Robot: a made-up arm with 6 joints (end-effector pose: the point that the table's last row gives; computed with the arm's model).
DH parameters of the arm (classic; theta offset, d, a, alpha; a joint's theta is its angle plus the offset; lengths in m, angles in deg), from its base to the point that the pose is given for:
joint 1: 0 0.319 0 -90
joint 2: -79.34 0 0.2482 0
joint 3: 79.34 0 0.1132 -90
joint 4: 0 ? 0 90
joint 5: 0 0 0.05 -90
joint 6: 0 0.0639 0 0
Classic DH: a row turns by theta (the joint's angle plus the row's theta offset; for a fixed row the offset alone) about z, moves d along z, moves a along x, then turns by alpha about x.
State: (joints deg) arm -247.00 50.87 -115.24 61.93 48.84 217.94
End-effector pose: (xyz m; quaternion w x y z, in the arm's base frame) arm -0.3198 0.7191 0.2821 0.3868 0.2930 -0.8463 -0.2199
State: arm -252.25 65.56 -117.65 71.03 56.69 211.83
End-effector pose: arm -0.2553 0.7170 0.1062 0.4545 0.2336 -0.8493 -0.1325
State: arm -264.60 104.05 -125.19 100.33 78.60 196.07
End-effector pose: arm -0.1027 0.5352 -0.2645 0.6586 -0.0224 -0.7483 -0.0761
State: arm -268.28 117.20 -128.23 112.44 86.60 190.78
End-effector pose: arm -0.0693 0.4339 -0.3509 0.7011 -0.1312 -0.6895 -0.1259
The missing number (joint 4, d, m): 0.5002
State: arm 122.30 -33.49 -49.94 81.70 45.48 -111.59
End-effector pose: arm -0.2724 0.4114 0.5923 0.6105 0.0727 -0.7655 -0.1898
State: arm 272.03 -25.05 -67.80 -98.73 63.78 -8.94
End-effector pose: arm -0.0169 -0.5059 0.7063 0.6152 0.5841 -0.2825 -0.4478
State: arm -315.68 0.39 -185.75 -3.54 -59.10 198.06
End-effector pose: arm -0.1401 -0.1298 1.0325 0.7376 0.1075 -0.5223 0.4143
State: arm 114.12 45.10 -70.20 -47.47 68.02 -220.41
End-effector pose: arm -0.1872 0.4913 -0.0216 0.0927 0.8920 0.0821 0.4347
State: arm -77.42 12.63 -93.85 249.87 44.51 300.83
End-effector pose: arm 0.1419 -0.6752 0.5733 0.4374 0.5959 0.2830 -0.6112
